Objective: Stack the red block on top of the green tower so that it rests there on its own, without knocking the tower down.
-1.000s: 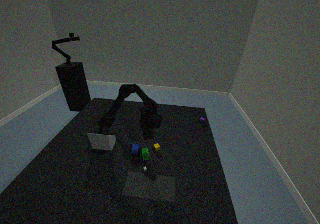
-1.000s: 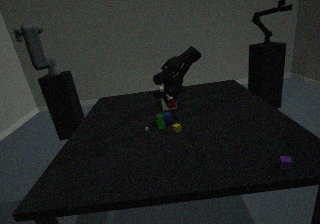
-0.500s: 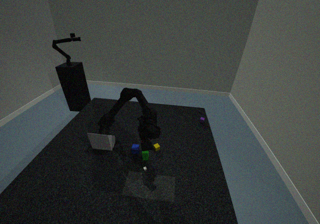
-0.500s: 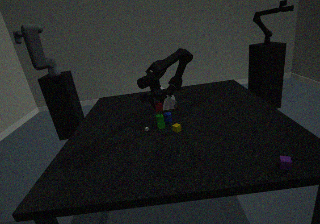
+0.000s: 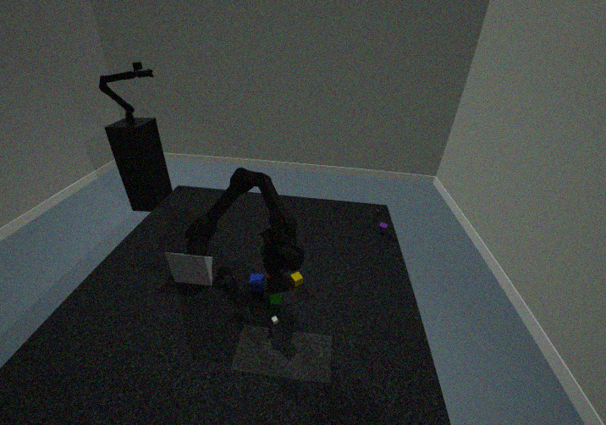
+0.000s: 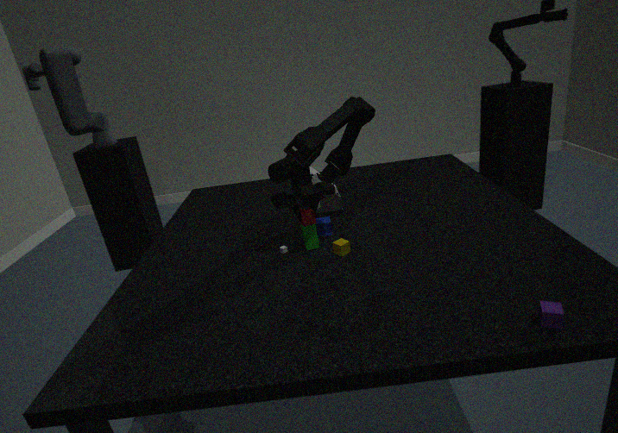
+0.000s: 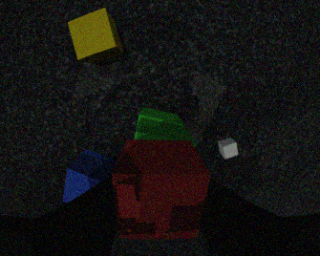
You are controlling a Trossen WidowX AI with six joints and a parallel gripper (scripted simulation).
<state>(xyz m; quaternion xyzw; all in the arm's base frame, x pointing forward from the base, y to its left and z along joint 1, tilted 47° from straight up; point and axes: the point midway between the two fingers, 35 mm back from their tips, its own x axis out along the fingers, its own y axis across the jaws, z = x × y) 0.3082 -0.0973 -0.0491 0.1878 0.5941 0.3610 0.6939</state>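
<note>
The red block lies 10 mm above my gripper tip. Also, from my gripper tip: blue block: 70 mm behind, 60 mm to the left, 70 mm below; small white cube: 10 mm ahead, 90 mm to the right, 80 mm below; yellow block: 80 mm ahead, 80 mm to the left, 70 mm below.
</note>
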